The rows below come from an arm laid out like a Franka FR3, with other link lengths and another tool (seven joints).
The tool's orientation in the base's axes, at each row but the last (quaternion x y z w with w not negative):
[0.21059, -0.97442, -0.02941, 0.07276]
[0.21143, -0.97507, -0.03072, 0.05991]
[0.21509, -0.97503, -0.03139, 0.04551]
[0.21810, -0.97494, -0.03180, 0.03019]
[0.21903, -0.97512, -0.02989, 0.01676]
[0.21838, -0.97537, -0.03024, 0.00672]
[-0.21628, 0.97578, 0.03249, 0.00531]
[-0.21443, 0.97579, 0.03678, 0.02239]
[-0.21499, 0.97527, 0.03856, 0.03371]
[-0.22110, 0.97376, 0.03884, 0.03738]
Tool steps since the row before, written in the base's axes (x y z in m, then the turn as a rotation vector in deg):
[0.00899, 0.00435, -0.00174, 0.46, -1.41, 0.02]
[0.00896, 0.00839, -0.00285, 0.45, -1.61, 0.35]
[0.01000, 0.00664, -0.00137, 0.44, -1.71, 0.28]
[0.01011, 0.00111, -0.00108, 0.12, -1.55, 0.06]
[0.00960, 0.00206, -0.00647, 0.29, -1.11, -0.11]
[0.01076, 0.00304, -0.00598, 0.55, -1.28, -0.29]
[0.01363, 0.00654, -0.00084, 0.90, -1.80, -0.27]
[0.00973, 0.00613, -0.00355, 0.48, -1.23, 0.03]
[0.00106, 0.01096, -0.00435, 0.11, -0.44, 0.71]
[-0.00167, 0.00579, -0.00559, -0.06, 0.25, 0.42]
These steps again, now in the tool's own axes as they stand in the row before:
[-0.01013, 0.00015, 0.00045, 0.17, -1.47, -0.13]
[-0.01188, 0.00372, 0.00195, 0.30, -1.62, -0.46]
[-0.01194, 0.00174, 0.00062, 0.35, -1.71, -0.39]
[-0.00965, -0.00336, 0.00039, 0.56, -1.45, -0.14]
[-0.00968, -0.00266, 0.00612, 0.21, -1.13, 0.04]
[-0.01103, -0.00221, 0.00586, 0.05, -1.41, 0.20]
[-0.01509, 0.00011, 0.00122, -0.05, -2.02, 0.15]
[-0.01117, 0.00124, 0.00431, 0.08, -1.31, -0.12]
[-0.00517, 0.00920, 0.00536, 0.03, -0.40, -0.74]
[-0.00047, 0.00560, 0.00600, -0.09, 0.28, -0.40]

